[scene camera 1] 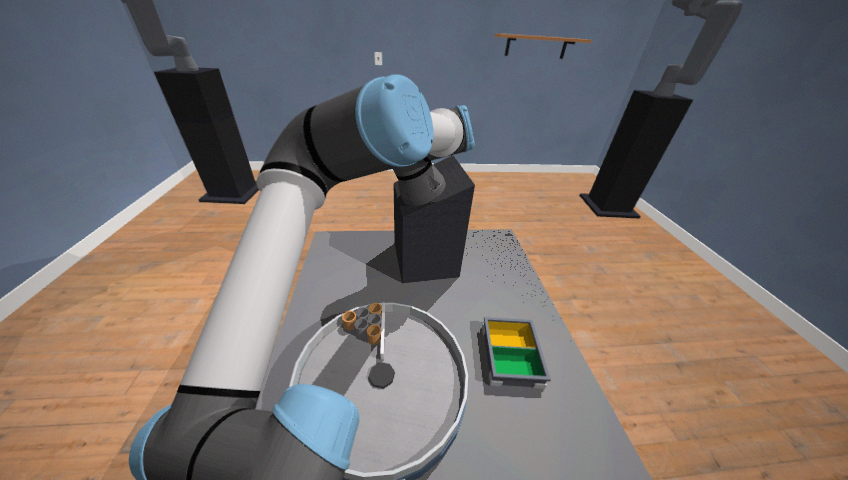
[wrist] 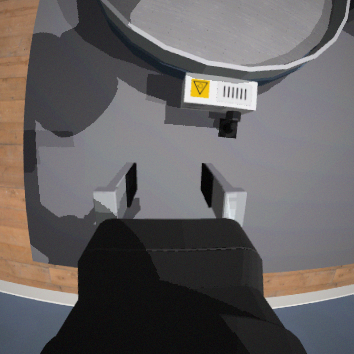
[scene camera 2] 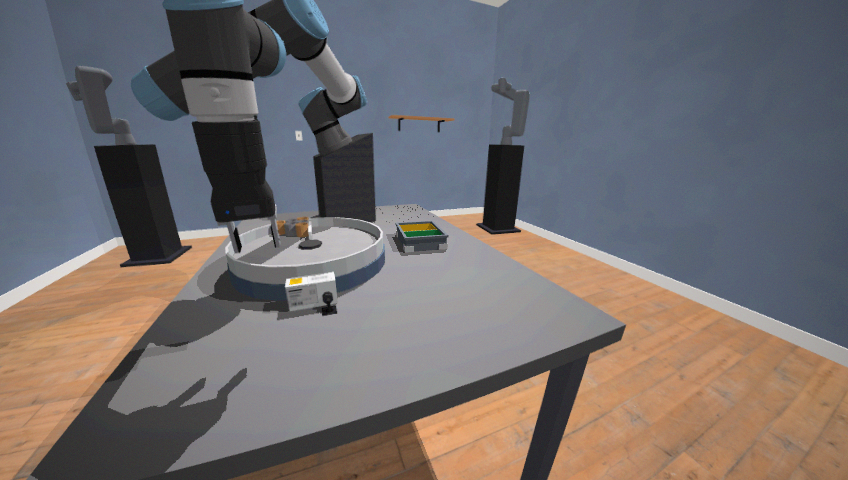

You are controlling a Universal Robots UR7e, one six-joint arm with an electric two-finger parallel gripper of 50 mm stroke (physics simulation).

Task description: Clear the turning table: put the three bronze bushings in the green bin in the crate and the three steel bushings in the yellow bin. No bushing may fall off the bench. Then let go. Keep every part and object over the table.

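Places are measured from the arm's base along level axes (x ahead, y left, z up), in centimetres.
Where they show: gripper, fingertip midpoint: (wrist: pixel 168 175) (scene camera 2: pixel 258 247); arm's base at its link origin: (scene camera 1: pixel 423 190) (scene camera 2: pixel 336 147).
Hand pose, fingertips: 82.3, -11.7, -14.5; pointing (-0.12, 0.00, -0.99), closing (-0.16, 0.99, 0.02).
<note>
Things, the pixels of their centre, and the offset from my fingertips, as dx, dy, dz. "spot": a spot on its surface instead.
- thin straight bar at a spot on its surface: (scene camera 1: pixel 382 339) spot: -42.3, +2.4, -9.3
- white box at a spot on its surface: (wrist: pixel 220 94) (scene camera 2: pixel 310 280) spot: -10.1, +5.6, -11.8
- black knob at a spot on its surface: (wrist: pixel 228 127) (scene camera 2: pixel 327 305) spot: -6.6, +8.8, -16.2
- dark hub at the middle of its body: (scene camera 1: pixel 381 374) (scene camera 2: pixel 310 244) -33.9, +3.3, -11.9
Three bronze bushings (scene camera 1: pixel 349 321) (scene camera 1: pixel 374 308) (scene camera 1: pixel 373 334) and three grey steel bushings (scene camera 1: pixel 363 312) (scene camera 1: pixel 361 324) (scene camera 1: pixel 374 321) stand upright in a tight cluster on the turning table (scene camera 1: pixel 464 380) (scene camera 2: pixel 357 261) (wrist: pixel 220 66), at its far left against a thin straight bar (scene camera 1: pixel 382 339). In scene camera 2 the cluster is partly hidden and shows beyond the gripper. The crate stands to the right, with a yellow bin (scene camera 1: pixel 510 334) (scene camera 2: pixel 415 227) and a green bin (scene camera 1: pixel 516 361) (scene camera 2: pixel 422 233); both look empty. My gripper (scene camera 2: pixel 257 243) (wrist: pixel 168 175) is open and empty, pointing down above the bench; its fingers are out of view in scene camera 1.
A white box (scene camera 2: pixel 309 292) (wrist: pixel 220 94) with a black knob (scene camera 2: pixel 328 302) (wrist: pixel 228 127) stands at the turning table's near side. A dark hub (scene camera 1: pixel 381 375) (scene camera 2: pixel 310 243) is at its centre, and a raised rim surrounds it. The robot's black pedestal (scene camera 1: pixel 434 231) (scene camera 2: pixel 346 184) stands at the back.
</note>
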